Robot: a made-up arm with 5 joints.
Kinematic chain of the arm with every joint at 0, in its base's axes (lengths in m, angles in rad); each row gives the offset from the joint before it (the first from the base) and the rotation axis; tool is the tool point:
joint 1: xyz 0 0 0.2 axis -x
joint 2: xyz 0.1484 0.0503 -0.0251 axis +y
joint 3: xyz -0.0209 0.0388 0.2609 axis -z
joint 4: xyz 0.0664 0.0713 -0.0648 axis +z
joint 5: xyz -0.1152 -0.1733 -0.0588 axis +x
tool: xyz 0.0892 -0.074 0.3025
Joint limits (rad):
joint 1: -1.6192..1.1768
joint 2: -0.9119..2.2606
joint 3: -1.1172..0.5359
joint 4: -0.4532..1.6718
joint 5: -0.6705..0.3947
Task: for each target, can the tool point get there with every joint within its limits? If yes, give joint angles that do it. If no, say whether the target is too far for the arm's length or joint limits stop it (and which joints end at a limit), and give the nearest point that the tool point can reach.
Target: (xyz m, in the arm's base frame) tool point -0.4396 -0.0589 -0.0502
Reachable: no: joint limits stop it (at a limit: joint 1, joint 2, joint 3, joint 5) | nearest point -0.2679 -0.0644 0.0570 | short by 0.203 m
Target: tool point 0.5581 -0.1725 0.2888
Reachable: yes | joints -1.0774 0.7542 -0.6350 0.1668 -0.0059
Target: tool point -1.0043 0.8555 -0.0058
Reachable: no: too far | nearest point -0.1683 0.4770 0.0853 | short by 0.922 m
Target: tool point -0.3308 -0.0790 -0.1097
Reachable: no: joint limits stop it (at a limit: joint 1, joint 2, joint 3, joint 5) | nearest point -0.2330 -0.1071 0.0094 | short by 0.157 m
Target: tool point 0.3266 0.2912 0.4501
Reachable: yes | joints 0.6666 0.3921 -0.2269 -0.1315 -0.4866
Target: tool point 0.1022 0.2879 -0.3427
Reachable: no: joint limits stop it (at a limit: joint 2, joint 4, joint 5) | nearest point 0.1858 0.2808 -0.3294 | short by 0.085 m
